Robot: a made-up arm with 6 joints. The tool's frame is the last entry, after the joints. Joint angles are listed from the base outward. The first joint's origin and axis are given. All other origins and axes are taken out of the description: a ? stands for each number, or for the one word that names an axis. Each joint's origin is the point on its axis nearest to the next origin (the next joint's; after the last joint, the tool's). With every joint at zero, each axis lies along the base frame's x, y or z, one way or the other. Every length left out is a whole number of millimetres.
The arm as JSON. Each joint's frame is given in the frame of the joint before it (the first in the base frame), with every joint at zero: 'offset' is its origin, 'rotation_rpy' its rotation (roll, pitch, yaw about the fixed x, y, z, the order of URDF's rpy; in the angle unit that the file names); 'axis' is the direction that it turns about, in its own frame. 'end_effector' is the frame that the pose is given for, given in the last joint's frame.
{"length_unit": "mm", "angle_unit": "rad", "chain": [
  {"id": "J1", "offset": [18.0, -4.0, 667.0], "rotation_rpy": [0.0, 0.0, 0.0], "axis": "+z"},
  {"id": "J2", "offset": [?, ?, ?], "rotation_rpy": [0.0, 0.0, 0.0], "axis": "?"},
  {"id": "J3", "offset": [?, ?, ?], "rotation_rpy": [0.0, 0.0, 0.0], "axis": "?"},
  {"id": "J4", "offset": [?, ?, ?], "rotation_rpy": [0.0, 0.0, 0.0], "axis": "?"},
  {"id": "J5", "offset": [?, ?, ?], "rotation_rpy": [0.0, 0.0, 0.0], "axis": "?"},
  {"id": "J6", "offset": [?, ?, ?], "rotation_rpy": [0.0, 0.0, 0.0], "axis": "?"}
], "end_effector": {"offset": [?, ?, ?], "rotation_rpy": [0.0, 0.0, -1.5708]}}
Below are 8 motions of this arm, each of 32 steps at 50 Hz.
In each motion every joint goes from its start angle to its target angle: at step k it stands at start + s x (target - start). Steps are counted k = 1, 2, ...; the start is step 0. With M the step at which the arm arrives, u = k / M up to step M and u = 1 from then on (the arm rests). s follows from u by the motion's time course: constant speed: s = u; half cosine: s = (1 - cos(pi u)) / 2; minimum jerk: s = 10 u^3 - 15 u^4 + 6 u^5.
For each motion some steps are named. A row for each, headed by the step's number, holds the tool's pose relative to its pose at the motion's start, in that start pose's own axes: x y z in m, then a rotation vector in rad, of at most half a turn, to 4 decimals.
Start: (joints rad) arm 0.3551 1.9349 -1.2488 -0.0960 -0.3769 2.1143
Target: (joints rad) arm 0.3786 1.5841 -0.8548 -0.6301 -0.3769 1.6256
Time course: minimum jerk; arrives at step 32
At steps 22, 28, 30, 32:
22: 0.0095 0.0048 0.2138 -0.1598 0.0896 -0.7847
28: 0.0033 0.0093 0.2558 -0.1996 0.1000 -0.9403
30: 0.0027 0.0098 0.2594 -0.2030 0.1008 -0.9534
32: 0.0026 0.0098 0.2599 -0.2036 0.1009 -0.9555

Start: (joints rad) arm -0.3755 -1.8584 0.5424 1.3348 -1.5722 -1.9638
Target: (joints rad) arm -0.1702 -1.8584 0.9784 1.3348 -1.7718 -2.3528
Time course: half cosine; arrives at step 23
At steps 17, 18, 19, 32:
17: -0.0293 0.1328 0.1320 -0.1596 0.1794 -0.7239
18: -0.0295 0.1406 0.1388 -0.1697 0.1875 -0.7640
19: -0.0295 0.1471 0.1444 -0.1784 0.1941 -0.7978
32: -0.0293 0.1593 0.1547 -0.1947 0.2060 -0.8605

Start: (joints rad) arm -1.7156 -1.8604 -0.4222 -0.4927 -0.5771 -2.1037
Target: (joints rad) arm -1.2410 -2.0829 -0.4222 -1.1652 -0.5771 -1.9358
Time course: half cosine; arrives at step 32
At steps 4, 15, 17, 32:
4: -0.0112 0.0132 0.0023 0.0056 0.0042 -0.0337
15: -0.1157 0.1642 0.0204 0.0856 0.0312 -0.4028
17: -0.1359 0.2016 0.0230 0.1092 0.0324 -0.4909
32: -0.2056 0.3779 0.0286 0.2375 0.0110 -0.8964

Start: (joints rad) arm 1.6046 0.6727 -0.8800 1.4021 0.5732 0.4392
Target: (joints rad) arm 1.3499 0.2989 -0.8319 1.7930 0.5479 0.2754
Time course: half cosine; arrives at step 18
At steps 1, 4, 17, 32:
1: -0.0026 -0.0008 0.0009 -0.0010 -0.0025 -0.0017
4: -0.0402 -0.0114 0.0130 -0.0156 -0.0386 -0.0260
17: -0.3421 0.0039 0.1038 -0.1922 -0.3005 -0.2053
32: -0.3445 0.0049 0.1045 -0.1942 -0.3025 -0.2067

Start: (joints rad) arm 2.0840 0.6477 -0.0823 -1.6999 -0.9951 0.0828
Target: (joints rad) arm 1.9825 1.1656 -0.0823 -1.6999 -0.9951 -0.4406
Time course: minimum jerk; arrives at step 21
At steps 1, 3, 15, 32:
1: -0.0006 0.0000 0.0000 0.0000 -0.0004 -0.0001
3: -0.0139 0.0005 0.0001 -0.0003 -0.0083 -0.0031
15: -0.4964 -0.0560 -0.0800 0.0369 -0.2916 -0.1031
32: -0.5739 -0.0807 -0.1091 0.0528 -0.3370 -0.1177

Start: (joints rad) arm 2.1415 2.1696 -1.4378 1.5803 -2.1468 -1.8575
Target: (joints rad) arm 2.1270 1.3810 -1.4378 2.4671 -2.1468 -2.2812
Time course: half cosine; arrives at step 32
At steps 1, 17, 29, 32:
1: -0.0010 -0.0009 -0.0008 -0.0027 -0.0008 -0.0006
17: -0.1709 -0.2671 -0.1592 -0.5356 -0.3431 -0.1262
29: -0.2215 -0.5304 -0.2436 -0.7841 -0.8045 -0.2074
32: -0.2219 -0.5443 -0.2467 -0.7913 -0.8310 -0.2108

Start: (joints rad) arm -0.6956 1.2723 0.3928 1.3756 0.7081 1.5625
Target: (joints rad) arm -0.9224 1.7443 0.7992 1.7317 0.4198 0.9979
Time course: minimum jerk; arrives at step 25
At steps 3, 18, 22, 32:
3: -0.0029 -0.0101 0.0007 0.0064 -0.0048 0.0045
18: -0.0445 -0.6052 -0.0867 0.5017 -0.2560 0.2723
22: -0.0264 -0.6837 -0.1168 0.5916 -0.2768 0.3131
32: -0.0239 -0.6925 -0.1205 0.6023 -0.2788 0.3179

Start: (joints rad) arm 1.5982 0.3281 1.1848 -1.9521 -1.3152 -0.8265
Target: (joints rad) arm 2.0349 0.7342 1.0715 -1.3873 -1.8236 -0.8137
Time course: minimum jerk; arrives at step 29
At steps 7, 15, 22, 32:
7: -0.0107 0.0014 0.0319 0.0278 0.1056 0.0252
15: -0.0458 -0.0121 0.1923 0.1541 0.5819 0.1405
22: -0.0562 -0.0543 0.3402 0.2490 0.9694 0.2403
32: -0.0560 -0.0701 0.3783 0.2698 1.0645 0.2663

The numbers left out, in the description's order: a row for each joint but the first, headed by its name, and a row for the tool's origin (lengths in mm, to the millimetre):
J2: xyz 5.0 92.0 0.0, axis +y
J3: xyz 22.0 0.0 764.0, axis +y
J4: xyz -23.0 0.0 338.0, axis +z
J5: xyz 1.0 -14.0 0.0, axis +y
J6: xyz -16.0 0.0 66.0, axis +z
tool: xyz 10.0 -27.0 0.0

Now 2 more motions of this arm.
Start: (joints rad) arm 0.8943 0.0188 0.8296 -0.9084 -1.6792 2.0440
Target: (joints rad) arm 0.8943 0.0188 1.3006 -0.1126 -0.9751 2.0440
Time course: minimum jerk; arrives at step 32
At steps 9, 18, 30, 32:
9: 0.0122 0.0055 -0.0144 0.1653 0.0738 0.0428
18: 0.0484 0.0369 -0.0773 0.7184 0.3677 0.2358
30: 0.0654 0.0813 -0.1368 1.1443 0.6296 0.4357
32: 0.0655 0.0816 -0.1372 1.1468 0.6312 0.4369

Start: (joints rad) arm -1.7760 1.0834 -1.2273 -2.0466 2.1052 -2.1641
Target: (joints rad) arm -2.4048 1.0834 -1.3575 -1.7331 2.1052 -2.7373
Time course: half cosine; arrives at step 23
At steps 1, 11, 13, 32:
1: 0.0011 -0.0003 0.0014 -0.0008 -0.0004 -0.0013
11: 0.1002 -0.0042 0.1427 -0.0784 -0.0389 -0.1296
13: 0.1257 0.0034 0.1850 -0.1025 -0.0501 -0.1675
32: 0.1884 0.0472 0.3069 -0.1789 -0.0854 -0.2806

